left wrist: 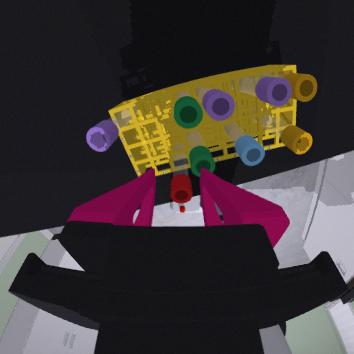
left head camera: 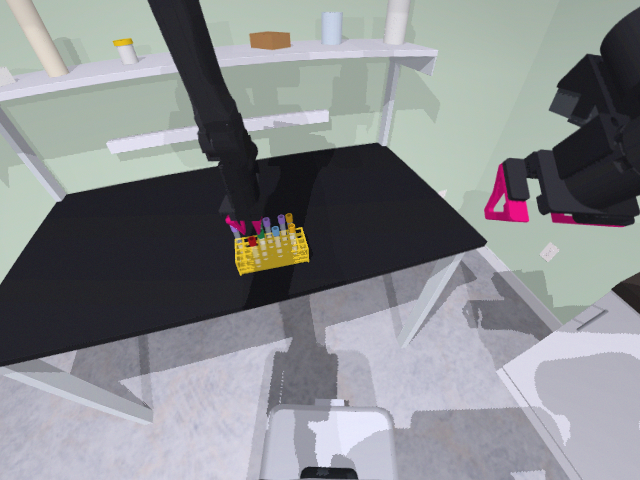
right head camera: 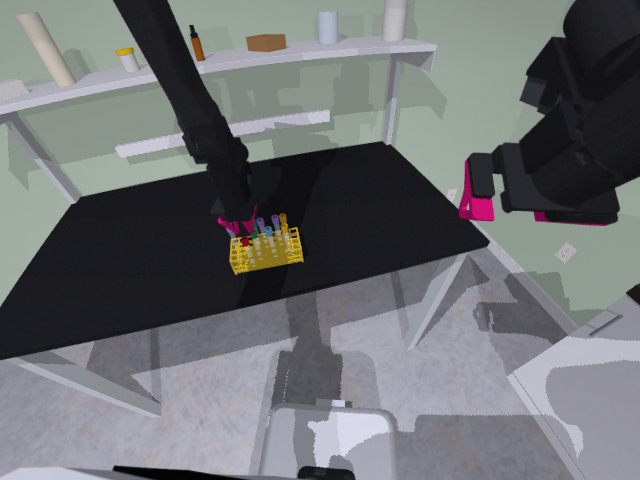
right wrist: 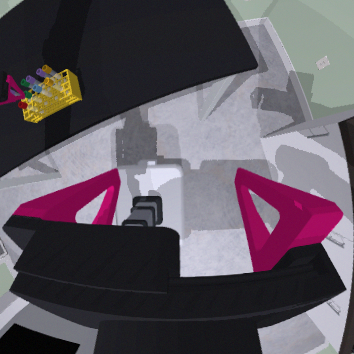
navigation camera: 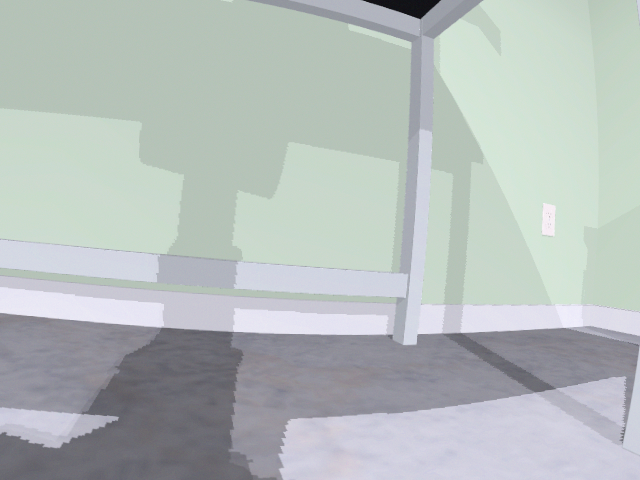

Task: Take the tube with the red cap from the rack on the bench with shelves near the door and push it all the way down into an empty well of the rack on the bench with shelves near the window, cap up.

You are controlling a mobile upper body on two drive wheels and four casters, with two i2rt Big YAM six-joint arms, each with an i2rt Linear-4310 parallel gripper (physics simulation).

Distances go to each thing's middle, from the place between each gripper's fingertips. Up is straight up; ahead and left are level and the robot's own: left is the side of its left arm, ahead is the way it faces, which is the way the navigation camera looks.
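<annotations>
Yellow tube rack [left head camera: 245, 262]: my right hand 410 mm to the right of it, 230 mm short of it, 340 mm above it.
My left gripper: 4 cm to the left of the yellow tube rack, 2 cm short of it, 9 cm above it. By its middle, the rack is nearer to my left gripper than to my right hand.
</annotations>
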